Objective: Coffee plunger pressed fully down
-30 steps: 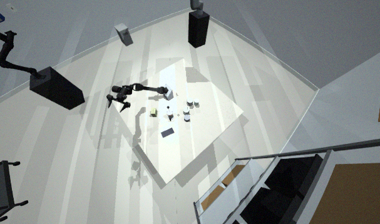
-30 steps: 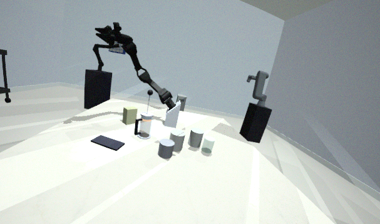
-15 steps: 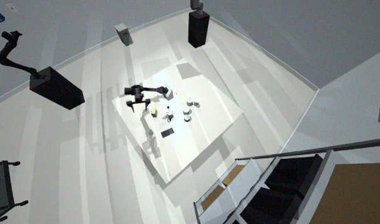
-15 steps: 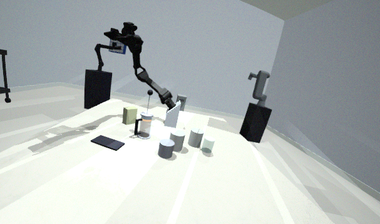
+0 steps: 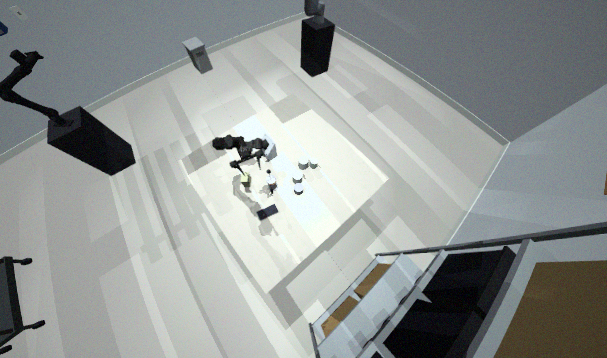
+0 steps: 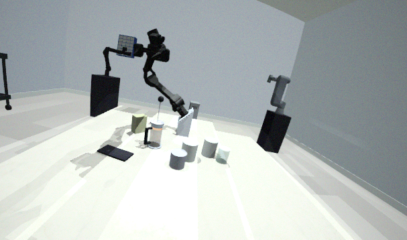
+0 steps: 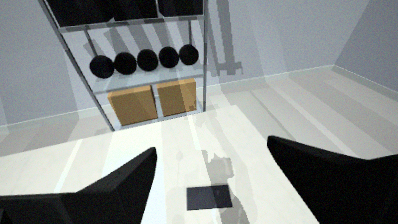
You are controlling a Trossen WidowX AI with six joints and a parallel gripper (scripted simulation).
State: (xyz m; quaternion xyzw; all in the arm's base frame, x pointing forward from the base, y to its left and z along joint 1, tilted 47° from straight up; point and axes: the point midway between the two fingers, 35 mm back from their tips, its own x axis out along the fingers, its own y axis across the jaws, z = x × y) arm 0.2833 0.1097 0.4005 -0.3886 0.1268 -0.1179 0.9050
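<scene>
Now: the coffee press 320 mm below my gripper tip, 100 mm to the left of it and 40 mm behind it. Round my gripper tip: flat black slab 440 mm below, 100 mm ahead, 40 mm to the right.
</scene>
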